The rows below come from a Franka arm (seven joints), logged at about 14 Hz.
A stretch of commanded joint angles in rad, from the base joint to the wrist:
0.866, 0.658, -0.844, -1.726, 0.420, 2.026, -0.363
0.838, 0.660, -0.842, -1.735, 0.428, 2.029, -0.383
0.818, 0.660, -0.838, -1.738, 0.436, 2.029, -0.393
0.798, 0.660, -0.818, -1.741, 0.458, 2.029, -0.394
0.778, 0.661, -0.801, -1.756, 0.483, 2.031, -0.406
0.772, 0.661, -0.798, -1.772, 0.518, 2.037, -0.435
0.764, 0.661, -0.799, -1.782, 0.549, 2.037, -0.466
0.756, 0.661, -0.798, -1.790, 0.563, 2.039, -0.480
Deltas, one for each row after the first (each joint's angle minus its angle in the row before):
-0.028, 0.002, 0.002, -0.009, 0.008, 0.003, -0.020
-0.020, 0.000, 0.004, -0.003, 0.008, 0.000, -0.010
-0.020, 0.000, 0.020, -0.003, 0.022, 0.000, -0.001
-0.020, 0.001, 0.017, -0.015, 0.025, 0.002, -0.012
-0.006, 0.000, 0.003, -0.016, 0.035, 0.006, -0.029
-0.008, 0.000, -0.001, -0.010, 0.031, 0.000, -0.031
-0.008, 0.000, 0.001, -0.008, 0.014, 0.002, -0.014

